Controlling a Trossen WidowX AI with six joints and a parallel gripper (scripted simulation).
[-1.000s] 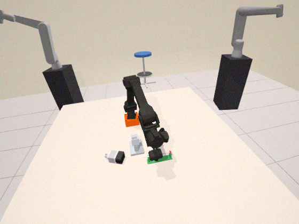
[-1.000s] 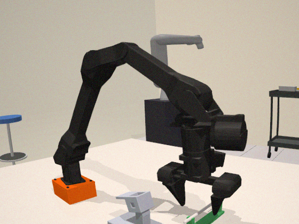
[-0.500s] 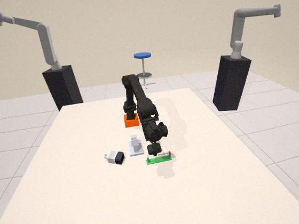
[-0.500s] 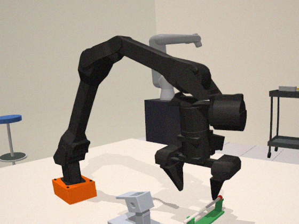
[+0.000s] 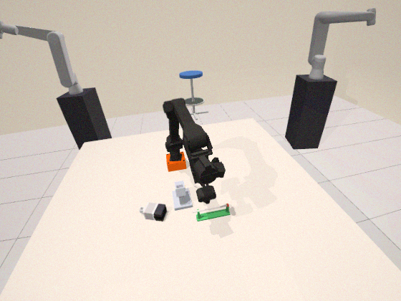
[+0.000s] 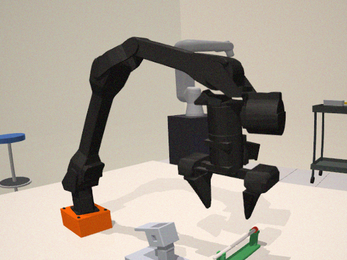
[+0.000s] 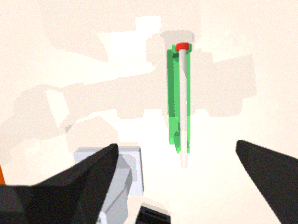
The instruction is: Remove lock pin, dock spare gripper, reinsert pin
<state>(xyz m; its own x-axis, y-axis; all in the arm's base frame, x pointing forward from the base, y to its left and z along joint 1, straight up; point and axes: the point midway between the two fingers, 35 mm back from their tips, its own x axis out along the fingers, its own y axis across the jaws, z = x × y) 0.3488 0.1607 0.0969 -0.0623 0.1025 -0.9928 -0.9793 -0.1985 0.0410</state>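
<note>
Right now the spare gripper is 230 mm to the right of my gripper tip and 90 mm below it. The rest, counted from my gripper tip: green cradle: 10 mm ahead, 30 mm to the left, 90 mm below; then grey mount: 70 mm behind, 110 mm to the right, 60 mm below.
</note>
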